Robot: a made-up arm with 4 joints.
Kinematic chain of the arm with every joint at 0, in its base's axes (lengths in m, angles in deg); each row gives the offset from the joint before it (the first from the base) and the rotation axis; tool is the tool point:
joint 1: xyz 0 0 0.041 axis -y
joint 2: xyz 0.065 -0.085 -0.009 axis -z
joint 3: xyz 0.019 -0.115 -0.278 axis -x
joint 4: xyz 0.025 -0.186 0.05 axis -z
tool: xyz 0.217 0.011 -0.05
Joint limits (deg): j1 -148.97..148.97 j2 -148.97..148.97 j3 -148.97..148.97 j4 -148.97..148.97
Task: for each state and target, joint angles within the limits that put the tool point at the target. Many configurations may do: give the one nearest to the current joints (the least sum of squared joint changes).
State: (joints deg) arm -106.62 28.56 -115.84 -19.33
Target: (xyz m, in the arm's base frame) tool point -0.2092 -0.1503 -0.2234
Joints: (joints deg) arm -76.65 -24.30 -99.50 -70.97
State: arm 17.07 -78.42 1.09 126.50
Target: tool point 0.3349 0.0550 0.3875
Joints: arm 52.90 -111.05 35.48 109.43
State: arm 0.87 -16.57 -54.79 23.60
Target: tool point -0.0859 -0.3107 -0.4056
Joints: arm -46.93 11.91 -51.58 -19.55
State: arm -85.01 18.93 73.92 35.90
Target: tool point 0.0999 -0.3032 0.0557
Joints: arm -67.67 40.60 78.67 74.90
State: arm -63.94 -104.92 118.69 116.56
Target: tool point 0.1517 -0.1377 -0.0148
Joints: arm -51.06 -100.79 98.07 123.19
